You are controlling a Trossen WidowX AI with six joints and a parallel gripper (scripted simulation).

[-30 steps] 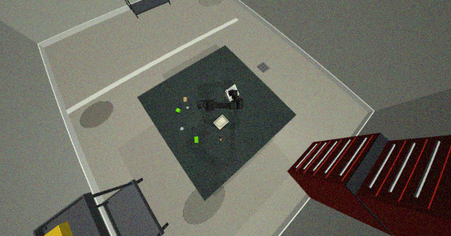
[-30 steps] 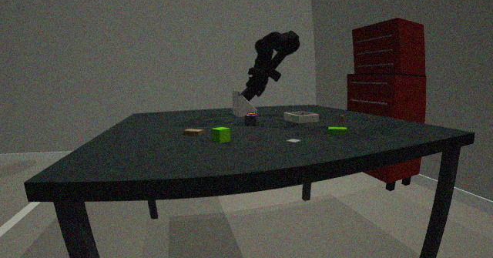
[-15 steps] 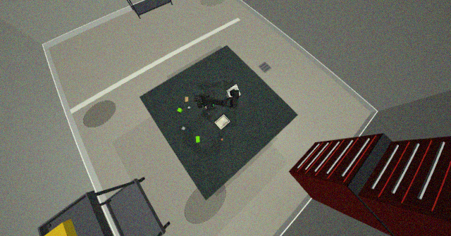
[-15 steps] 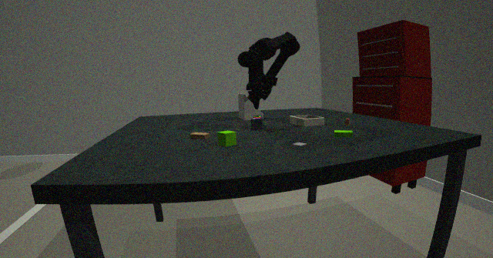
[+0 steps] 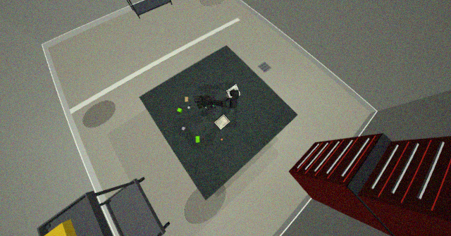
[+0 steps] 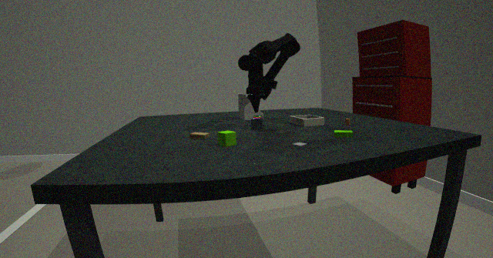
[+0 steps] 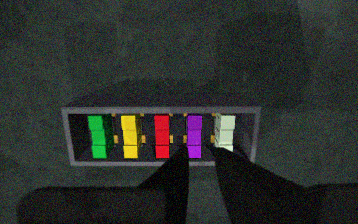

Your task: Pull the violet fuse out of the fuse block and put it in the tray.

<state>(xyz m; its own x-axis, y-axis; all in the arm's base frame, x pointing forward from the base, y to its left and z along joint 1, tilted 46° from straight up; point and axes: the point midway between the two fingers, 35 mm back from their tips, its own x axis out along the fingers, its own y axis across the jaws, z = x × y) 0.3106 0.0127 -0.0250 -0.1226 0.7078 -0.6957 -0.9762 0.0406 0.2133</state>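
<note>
The cream tray is 22 cm to the left of my gripper tip, 6 cm below it and 5 cm behind it.
</note>
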